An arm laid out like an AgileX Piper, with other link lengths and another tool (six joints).
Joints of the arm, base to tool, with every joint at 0 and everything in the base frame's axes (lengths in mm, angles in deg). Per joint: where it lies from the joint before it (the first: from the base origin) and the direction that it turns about. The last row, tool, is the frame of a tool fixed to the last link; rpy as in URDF.
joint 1: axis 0 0 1 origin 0 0 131.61
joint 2: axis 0 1 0 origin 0 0 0
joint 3: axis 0 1 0 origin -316.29 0 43.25
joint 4: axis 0.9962 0 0.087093 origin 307.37 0 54.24
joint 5: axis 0 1 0 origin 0 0 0
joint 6: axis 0.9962 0 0.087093 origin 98.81 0 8.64
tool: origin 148.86 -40 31.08 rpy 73.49 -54.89 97.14
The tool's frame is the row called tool.
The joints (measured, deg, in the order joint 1, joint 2, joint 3, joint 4, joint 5, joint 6), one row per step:
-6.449, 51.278, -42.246, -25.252, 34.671, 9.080
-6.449, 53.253, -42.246, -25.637, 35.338, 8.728
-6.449, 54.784, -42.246, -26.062, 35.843, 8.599
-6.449, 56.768, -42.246, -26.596, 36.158, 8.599
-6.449, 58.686, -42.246, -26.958, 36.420, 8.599
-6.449, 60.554, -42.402, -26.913, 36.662, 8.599
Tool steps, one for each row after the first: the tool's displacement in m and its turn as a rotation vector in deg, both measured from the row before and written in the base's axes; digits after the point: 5 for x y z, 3 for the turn. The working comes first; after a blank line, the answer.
Tool pose at each row, in the base's axes (x y z in m, rotation vector in deg; the steps are taken from these numbers as rounded here):
0.33963, -0.13398, 0.29392, 122.324, 33.926, 54.689
0.34326, -0.13600, 0.28041, 123.588, 35.348, 51.701
0.34567, -0.13780, 0.27011, 124.491, 36.364, 49.369
0.34930, -0.13970, 0.25762, 125.512, 37.521, 46.787
0.35250, -0.14116, 0.24531, 126.564, 38.570, 44.404
0.35572, -0.14185, 0.23394, 127.793, 39.313, 42.432

0.00363, -0.00202, -0.01351, -0.376, 2.724, -0.044
0.00241, -0.00180, -0.01030, -0.314, 2.066, -0.089
0.00363, -0.00190, -0.01249, -0.291, 2.314, -0.059
0.00320, -0.00146, -0.01231, -0.133, 2.181, -0.050
0.00322, -0.00069, -0.01137, 0.237, 1.913, -0.116

